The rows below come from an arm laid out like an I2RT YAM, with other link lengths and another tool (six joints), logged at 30 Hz.
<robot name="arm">
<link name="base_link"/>
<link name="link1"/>
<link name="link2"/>
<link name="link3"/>
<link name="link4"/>
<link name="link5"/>
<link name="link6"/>
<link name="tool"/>
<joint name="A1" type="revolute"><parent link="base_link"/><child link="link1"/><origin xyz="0 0 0.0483"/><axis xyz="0 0 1"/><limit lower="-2.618" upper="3.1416"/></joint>
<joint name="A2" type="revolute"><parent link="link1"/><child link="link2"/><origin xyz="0.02 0.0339 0.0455" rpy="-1.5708 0 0"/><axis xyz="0 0 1"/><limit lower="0" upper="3.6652"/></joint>
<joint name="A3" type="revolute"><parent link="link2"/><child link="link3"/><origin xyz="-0.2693 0 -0.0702" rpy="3.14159 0 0"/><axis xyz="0 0 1"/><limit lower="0" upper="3.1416"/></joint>
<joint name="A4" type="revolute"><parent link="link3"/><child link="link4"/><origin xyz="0.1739 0.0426 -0.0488"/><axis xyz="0 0 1"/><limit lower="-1.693" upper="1.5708"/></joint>
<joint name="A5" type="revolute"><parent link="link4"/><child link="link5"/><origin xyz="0.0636 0.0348 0.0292" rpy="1.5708 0 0"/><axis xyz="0 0 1"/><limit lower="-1.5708" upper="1.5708"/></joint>
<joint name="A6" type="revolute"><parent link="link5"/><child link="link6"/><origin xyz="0.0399 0 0.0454" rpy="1.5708 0 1.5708"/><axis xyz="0 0 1"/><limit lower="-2.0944" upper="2.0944"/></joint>
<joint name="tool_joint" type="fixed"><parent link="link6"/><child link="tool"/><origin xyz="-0.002 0.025 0.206" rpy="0 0.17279 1.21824"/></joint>
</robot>
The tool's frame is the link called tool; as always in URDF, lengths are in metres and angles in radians.
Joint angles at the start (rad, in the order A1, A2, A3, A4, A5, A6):
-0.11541, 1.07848, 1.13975, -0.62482, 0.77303, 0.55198
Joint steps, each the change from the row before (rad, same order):
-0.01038, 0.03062, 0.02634, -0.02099, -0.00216, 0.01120
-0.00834, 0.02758, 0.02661, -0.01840, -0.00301, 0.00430
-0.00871, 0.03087, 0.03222, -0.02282, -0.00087, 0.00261
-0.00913, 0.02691, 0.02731, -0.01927, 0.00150, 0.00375
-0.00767, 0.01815, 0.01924, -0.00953, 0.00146, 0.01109
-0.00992, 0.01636, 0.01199, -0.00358, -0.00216, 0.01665
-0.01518, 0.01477, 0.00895, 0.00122, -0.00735, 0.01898
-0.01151, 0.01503, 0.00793, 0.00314, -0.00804, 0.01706
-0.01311, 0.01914, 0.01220, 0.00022, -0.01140, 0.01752
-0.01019, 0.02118, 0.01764, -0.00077, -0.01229, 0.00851
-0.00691, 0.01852, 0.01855, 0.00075, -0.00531, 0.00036
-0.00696, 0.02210, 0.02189, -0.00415, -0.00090, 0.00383
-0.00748, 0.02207, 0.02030, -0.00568, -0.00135, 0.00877
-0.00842, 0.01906, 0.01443, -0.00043, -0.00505, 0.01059
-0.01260, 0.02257, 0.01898, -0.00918, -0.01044, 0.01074
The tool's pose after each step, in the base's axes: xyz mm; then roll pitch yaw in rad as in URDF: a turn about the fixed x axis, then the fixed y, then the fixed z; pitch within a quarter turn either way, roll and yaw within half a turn. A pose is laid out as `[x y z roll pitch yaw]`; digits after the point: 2 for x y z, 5 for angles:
[238.17 -208.78 222.73 -2.78323 0.94811 2.53927]
[240.47 -210.67 221.85 -2.77698 0.93160 2.53672]
[242.64 -213.13 221.38 -2.76535 0.91313 2.53690]
[243.89 -216.06 220.91 -2.75552 0.89798 2.53269]
[245.22 -218.52 221.50 -2.76280 0.89490 2.51334]
[246.66 -220.91 220.69 -2.78073 0.89316 2.48379]
[248.04 -223.84 219.53 -2.80870 0.89330 2.44412]
[250.52 -225.89 218.17 -2.83520 0.89265 2.41054]
[253.68 -227.98 216.28 -2.86280 0.88818 2.37681]
[258.21 -229.53 215.34 -2.88090 0.88265 2.35816]
[262.29 -231.54 216.27 -2.88650 0.88160 2.35087]
[265.74 -234.33 216.81 -2.88867 0.87857 2.34112]
[268.75 -237.09 216.37 -2.89506 0.87397 2.32557]
[271.96 -239.50 215.24 -2.90885 0.87043 2.30533]
[274.40 -242.09 212.47 -2.92051 0.85843 2.28651]

